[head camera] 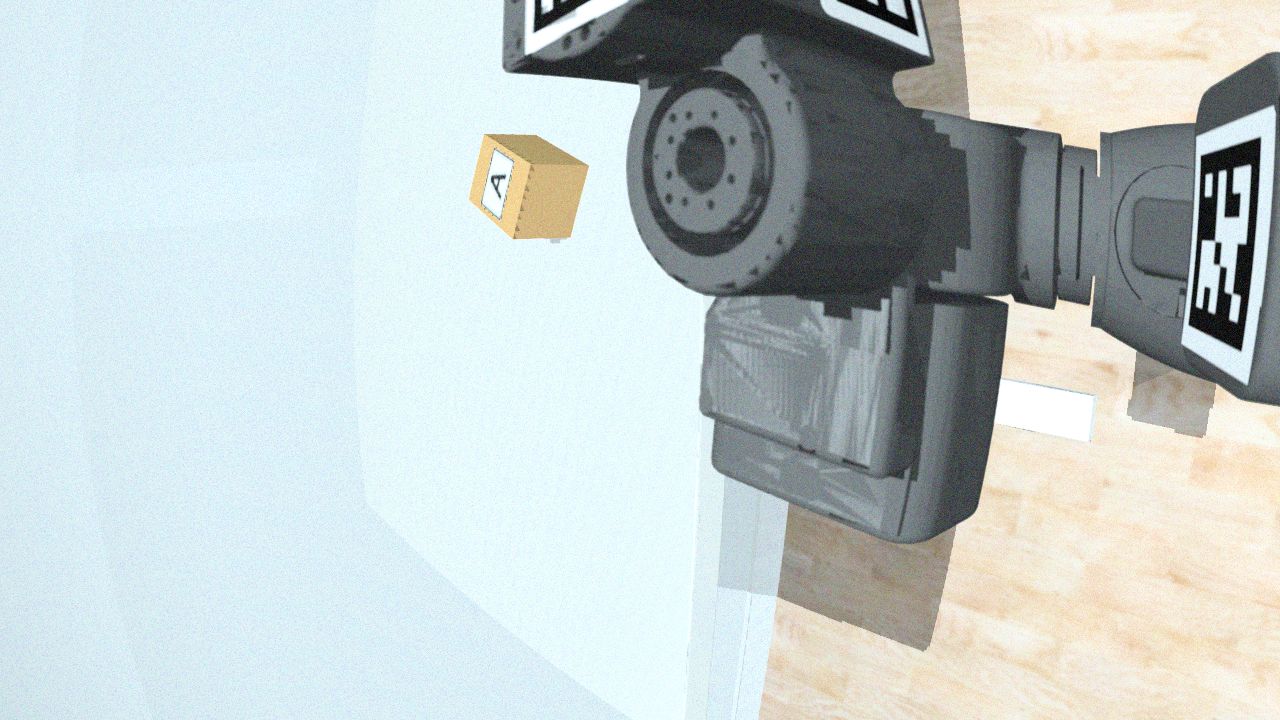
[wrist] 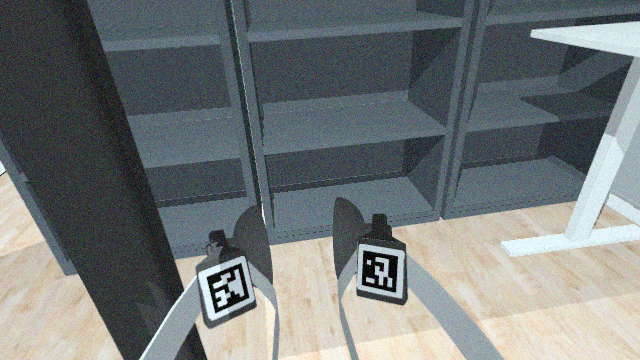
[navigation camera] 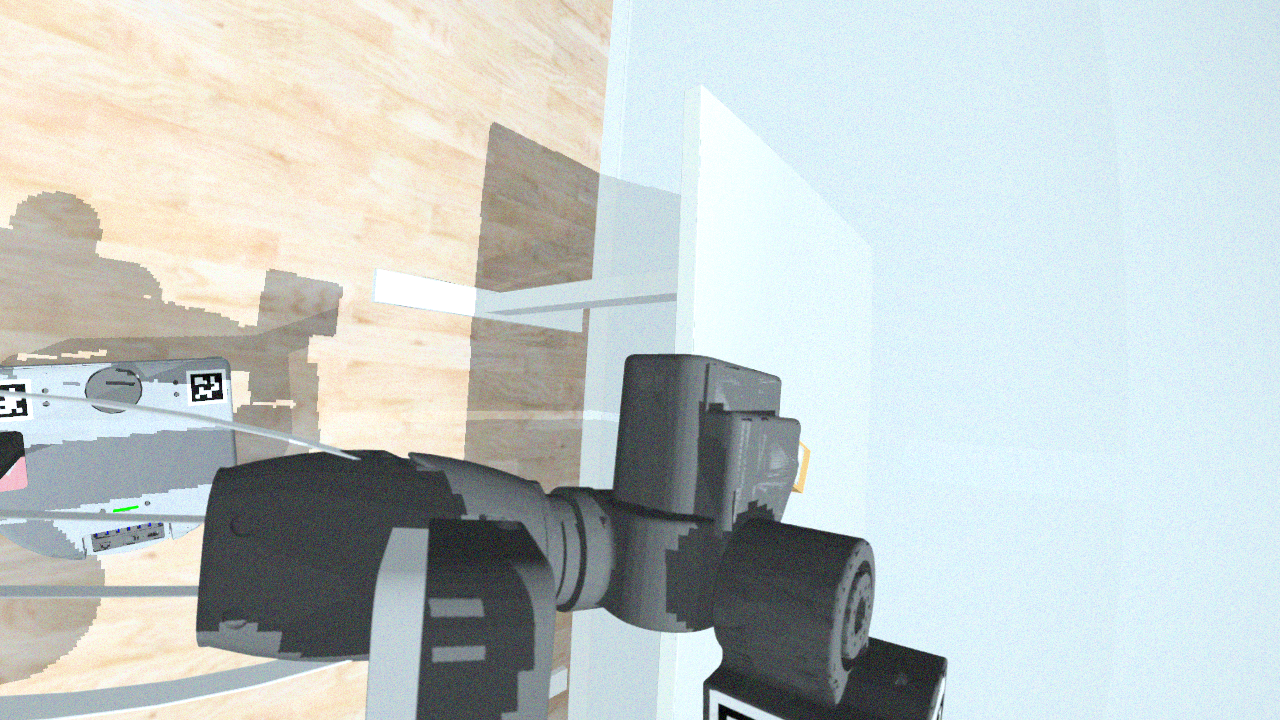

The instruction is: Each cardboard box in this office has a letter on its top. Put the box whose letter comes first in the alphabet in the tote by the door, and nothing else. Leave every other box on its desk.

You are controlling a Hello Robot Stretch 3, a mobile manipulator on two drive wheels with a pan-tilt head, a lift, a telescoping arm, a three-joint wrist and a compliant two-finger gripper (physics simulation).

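Where they show: robot's base at its link origin: [navigation camera: 114, 387].
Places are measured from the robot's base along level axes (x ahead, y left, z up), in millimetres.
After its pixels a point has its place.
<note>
A tan cardboard box [head camera: 547, 186] @(x -93, y -568, z 982 mm) with the letter A on a white label stands on the white desk [head camera: 537, 402] @(x 70, y -653, z 950 mm) in the head camera view. In the navigation camera view a sliver of the box [navigation camera: 802, 468] @(x -117, y -636, z 1000 mm) shows behind the wrist, on the desk [navigation camera: 760, 268] @(x 150, y -621, z 950 mm). My gripper [wrist: 299, 229] @(x 25, y 104, z 1025 mm) is open, with floor and shelving showing between its fingertips in the wrist view. In the head camera view the arm and wrist parts hang beside and over the desk's edge, to the right of the box; the fingertips do not show there. The tote does not show in these views.
Dark grey shelving [wrist: 452, 110] stands beyond the fingers in the wrist view. A white desk leg and foot [wrist: 570, 241] stand at the right. A dark post-like part [wrist: 95, 165] crosses the left. My base [navigation camera: 116, 447] @(x -88, y 3, z 160 mm) is at the left of the navigation view.
</note>
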